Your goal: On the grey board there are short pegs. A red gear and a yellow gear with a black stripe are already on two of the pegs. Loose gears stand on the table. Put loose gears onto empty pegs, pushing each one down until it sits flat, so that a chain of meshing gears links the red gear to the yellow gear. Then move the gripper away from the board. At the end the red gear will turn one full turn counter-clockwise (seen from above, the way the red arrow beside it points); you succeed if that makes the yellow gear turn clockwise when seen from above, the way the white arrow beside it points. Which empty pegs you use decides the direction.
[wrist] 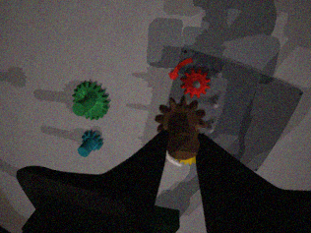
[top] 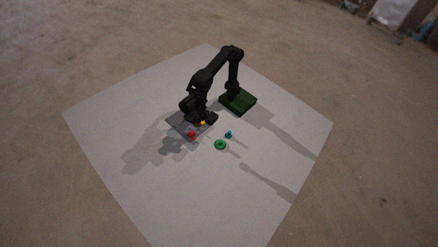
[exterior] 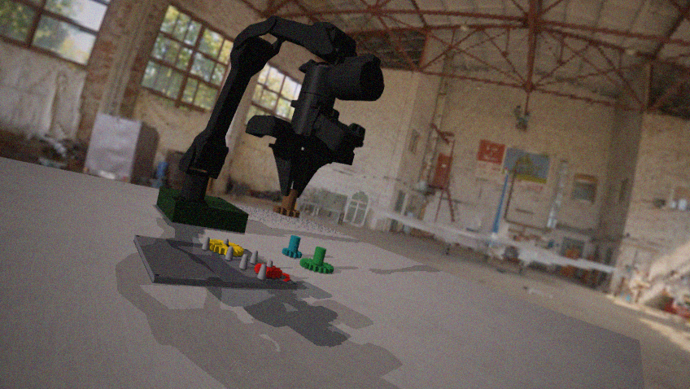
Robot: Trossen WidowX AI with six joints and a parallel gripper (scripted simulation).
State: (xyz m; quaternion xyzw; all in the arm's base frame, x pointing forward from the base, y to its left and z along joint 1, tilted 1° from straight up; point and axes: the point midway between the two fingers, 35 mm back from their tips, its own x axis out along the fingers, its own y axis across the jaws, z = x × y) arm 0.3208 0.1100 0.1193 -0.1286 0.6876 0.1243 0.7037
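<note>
Right now the red gear is 20 mm ahead of my gripper tip, 20 mm to the right of it and 110 mm below it. Also, from my gripper tip: green gear (80 mm behind, 120 mm to the left, 110 mm below); then yellow gear (70 mm behind, 70 mm to the right, 110 mm below); then brown gear (10 mm below).
</note>
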